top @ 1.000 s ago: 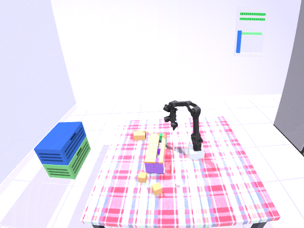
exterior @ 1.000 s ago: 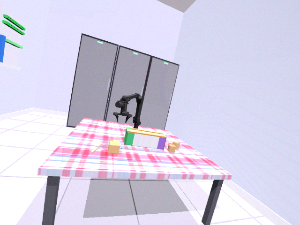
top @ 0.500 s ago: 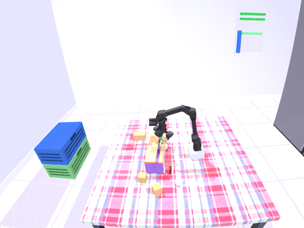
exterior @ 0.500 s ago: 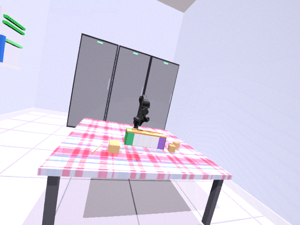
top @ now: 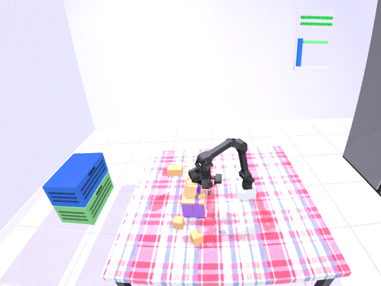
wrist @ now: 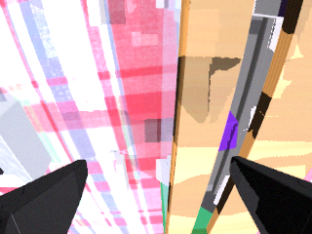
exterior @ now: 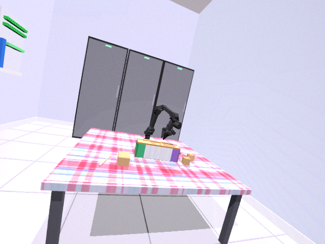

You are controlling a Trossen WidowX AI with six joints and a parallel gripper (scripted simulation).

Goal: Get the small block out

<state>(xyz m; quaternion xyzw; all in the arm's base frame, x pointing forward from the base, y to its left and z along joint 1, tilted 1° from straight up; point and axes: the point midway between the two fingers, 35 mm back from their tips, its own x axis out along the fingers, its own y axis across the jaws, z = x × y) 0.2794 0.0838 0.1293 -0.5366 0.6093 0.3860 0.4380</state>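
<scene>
My gripper tip is now 4 cm short of the long box, 5 cm to the left of it and 9 cm above it. The rest, counted from my gripper tip: small purple block (6 cm ahead, 4 cm to the right, 7 cm below); then thin stick (26 cm ahead, 48 cm to the right, 15 cm below).
</scene>
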